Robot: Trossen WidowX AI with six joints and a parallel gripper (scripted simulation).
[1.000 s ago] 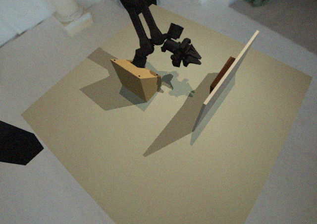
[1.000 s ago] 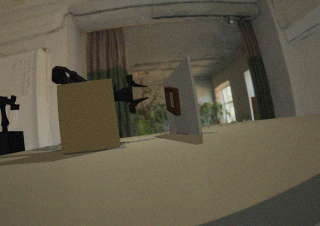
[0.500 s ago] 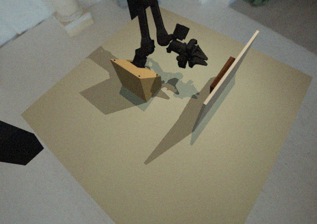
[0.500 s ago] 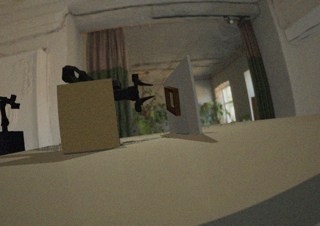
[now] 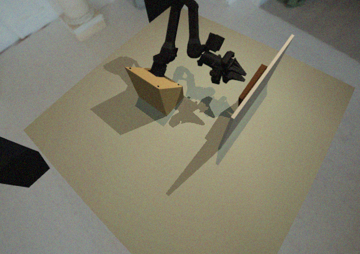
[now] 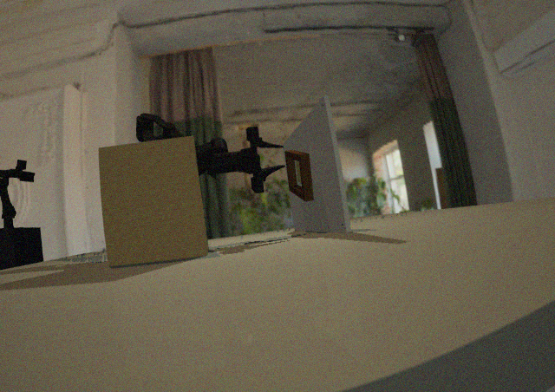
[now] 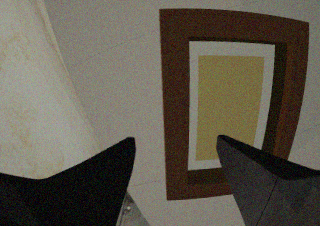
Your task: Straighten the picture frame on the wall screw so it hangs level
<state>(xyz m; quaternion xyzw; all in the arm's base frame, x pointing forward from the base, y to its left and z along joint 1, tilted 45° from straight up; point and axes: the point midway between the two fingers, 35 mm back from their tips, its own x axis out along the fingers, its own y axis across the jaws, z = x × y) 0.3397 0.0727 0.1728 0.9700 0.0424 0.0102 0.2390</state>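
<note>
Right now my gripper tip is 5 cm short of the brown picture frame, 2 cm to the right of it and 5 cm above it. Round my gripper tip: white wall panel: 6 cm ahead, 7 cm below.
</note>
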